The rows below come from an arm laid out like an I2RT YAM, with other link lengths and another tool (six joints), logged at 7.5 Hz.
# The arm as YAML. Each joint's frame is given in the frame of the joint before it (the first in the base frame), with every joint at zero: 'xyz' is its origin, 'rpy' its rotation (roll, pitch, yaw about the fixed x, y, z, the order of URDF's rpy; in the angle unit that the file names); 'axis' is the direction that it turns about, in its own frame. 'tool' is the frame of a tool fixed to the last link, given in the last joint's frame.
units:
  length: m
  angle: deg
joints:
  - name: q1
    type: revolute
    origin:
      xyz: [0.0, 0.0, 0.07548]
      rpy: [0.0, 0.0, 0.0]
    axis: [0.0, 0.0, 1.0]
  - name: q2
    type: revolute
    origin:
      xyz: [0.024, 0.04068, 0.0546]
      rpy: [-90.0, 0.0, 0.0]
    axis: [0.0, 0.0, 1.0]
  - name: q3
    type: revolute
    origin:
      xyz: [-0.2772, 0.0, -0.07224]
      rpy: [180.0, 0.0, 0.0]
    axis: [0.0, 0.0, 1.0]
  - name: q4
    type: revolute
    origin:
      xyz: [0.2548, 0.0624, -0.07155]
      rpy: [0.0, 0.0, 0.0]
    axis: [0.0, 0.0, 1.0]
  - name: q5
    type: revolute
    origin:
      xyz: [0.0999, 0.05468, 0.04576]
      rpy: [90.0, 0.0, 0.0]
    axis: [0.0, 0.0, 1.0]
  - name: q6
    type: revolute
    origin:
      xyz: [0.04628, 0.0, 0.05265]
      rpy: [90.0, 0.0, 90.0]
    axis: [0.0, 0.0, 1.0]
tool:
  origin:
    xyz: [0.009, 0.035, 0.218]
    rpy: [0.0, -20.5, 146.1]
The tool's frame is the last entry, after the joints.
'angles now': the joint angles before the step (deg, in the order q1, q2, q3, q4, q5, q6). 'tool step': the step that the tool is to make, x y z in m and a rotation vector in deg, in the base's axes. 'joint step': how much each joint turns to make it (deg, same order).
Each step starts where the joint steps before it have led.
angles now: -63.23, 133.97, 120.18, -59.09, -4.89, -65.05
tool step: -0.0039, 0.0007, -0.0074, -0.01, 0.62, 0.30
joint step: -0.12, -0.17, -1.83, 1.34, 0.41, -0.56
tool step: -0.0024, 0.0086, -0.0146, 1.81, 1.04, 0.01
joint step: 0.25, 1.26, -0.25, -0.56, 0.17, 0.20
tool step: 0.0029, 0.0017, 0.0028, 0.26, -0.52, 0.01
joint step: 0.08, -0.12, 0.44, -0.53, -0.54, 0.22
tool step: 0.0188, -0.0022, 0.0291, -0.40, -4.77, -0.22
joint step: -0.26, -1.55, 2.78, -1.69, -3.93, 1.10
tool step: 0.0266, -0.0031, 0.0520, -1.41, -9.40, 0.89
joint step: -1.49, -4.36, 0.76, 0.38, -8.17, 0.48
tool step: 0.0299, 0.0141, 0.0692, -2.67, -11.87, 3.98
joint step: -1.65, -8.63, -5.46, 3.90, -11.19, -0.77
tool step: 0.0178, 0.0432, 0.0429, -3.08, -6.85, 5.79
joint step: 0.35, -11.21, -12.45, 5.64, -7.15, -2.26
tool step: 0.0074, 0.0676, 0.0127, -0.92, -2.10, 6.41
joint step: 2.25, -10.70, -12.17, 1.24, -3.59, -3.25
